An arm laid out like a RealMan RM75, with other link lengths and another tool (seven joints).
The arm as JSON. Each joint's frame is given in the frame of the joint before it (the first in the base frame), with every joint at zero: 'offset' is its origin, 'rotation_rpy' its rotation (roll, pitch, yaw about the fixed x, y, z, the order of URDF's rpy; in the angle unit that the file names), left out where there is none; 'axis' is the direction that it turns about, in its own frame. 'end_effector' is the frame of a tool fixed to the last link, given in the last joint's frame.
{
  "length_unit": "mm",
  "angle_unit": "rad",
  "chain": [
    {
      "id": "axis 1",
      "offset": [
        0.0,
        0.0,
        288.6
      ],
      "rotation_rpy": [
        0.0,
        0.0,
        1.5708
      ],
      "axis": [
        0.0,
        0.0,
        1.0
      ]
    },
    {
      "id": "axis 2",
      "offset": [
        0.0,
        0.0,
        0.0
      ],
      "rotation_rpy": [
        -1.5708,
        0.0,
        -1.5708
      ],
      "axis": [
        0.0,
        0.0,
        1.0
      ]
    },
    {
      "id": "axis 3",
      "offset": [
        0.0,
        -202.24,
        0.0
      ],
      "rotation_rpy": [
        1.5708,
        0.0,
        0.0
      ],
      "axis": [
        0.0,
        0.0,
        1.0
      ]
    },
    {
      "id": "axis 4",
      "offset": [
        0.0,
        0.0,
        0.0
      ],
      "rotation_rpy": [
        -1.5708,
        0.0,
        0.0
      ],
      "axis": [
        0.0,
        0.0,
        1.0
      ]
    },
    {
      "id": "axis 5",
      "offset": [
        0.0,
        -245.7,
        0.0
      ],
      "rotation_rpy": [
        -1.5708,
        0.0,
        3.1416
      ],
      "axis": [
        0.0,
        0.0,
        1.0
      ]
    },
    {
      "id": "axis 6",
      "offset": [
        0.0,
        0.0,
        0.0
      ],
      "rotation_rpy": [
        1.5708,
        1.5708,
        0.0
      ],
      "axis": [
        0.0,
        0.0,
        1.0
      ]
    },
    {
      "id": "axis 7",
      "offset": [
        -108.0,
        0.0,
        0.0
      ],
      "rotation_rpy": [
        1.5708,
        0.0,
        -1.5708
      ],
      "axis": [
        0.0,
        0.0,
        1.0
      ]
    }
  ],
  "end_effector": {
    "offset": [
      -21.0,
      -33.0,
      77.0
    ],
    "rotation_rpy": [
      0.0,
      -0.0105,
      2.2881
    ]
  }
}
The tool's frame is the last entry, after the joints.
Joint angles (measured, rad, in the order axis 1, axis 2, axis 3, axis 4, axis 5, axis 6, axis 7), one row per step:
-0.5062 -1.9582 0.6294 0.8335 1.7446 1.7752 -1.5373
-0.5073 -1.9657 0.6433 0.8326 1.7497 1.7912 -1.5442
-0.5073 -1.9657 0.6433 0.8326 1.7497 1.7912 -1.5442
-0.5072 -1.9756 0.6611 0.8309 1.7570 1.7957 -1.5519
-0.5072 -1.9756 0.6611 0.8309 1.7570 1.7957 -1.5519
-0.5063 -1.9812 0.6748 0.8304 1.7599 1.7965 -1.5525
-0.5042 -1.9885 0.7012 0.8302 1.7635 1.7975 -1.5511
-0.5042 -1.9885 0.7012 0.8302 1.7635 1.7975 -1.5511
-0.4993 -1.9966 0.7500 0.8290 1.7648 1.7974 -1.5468
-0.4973 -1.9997 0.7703 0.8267 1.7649 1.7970 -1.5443
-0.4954 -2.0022 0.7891 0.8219 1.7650 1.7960 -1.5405
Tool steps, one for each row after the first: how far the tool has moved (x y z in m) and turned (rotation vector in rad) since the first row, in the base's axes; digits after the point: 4 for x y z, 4 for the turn. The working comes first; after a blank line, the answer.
Tool pose at each row, in the base's axes (x y z in m, rotation vector in rad; the steps are taken from these numbers as rounded here):
-0.2171 0.3849 0.1447 -1.3385 1.9494 0.0157
-0.2140 0.3811 0.1372 -1.3494 1.9618 -0.0238
-0.2140 0.3811 0.1372 -1.3494 1.9618 -0.0238
-0.2122 0.3782 0.1283 -1.3686 1.9701 -0.0553
-0.2122 0.3782 0.1283 -1.3686 1.9701 -0.0553
-0.2111 0.3765 0.1229 -1.3764 1.9786 -0.0714
-0.2092 0.3738 0.1143 -1.3867 1.9976 -0.0966
-0.2092 0.3738 0.1143 -1.3867 1.9976 -0.0966
-0.2065 0.3691 0.1011 -1.4005 2.0317 -0.1362
-0.2056 0.3670 0.0954 -1.4065 2.0446 -0.1532
-0.2052 0.3648 0.0899 -1.4127 2.0556 -0.1692

0.0031 -0.0038 -0.0075 -0.0333 -0.0030 -0.0102
0.0031 -0.0038 -0.0075 -0.0333 -0.0030 -0.0102
0.0049 -0.0067 -0.0164 -0.0649 -0.0027 -0.0113
0.0049 -0.0067 -0.0164 -0.0649 -0.0027 -0.0113
0.0060 -0.0084 -0.0218 -0.0814 0.0002 -0.0148
0.0079 -0.0111 -0.0304 -0.1080 0.0087 -0.0236
0.0079 -0.0111 -0.0304 -0.1080 0.0087 -0.0236
0.0106 -0.0158 -0.0436 -0.1499 0.0252 -0.0403
0.0115 -0.0179 -0.0493 -0.1674 0.0311 -0.0467
0.0119 -0.0201 -0.0548 -0.1837 0.0360 -0.0519

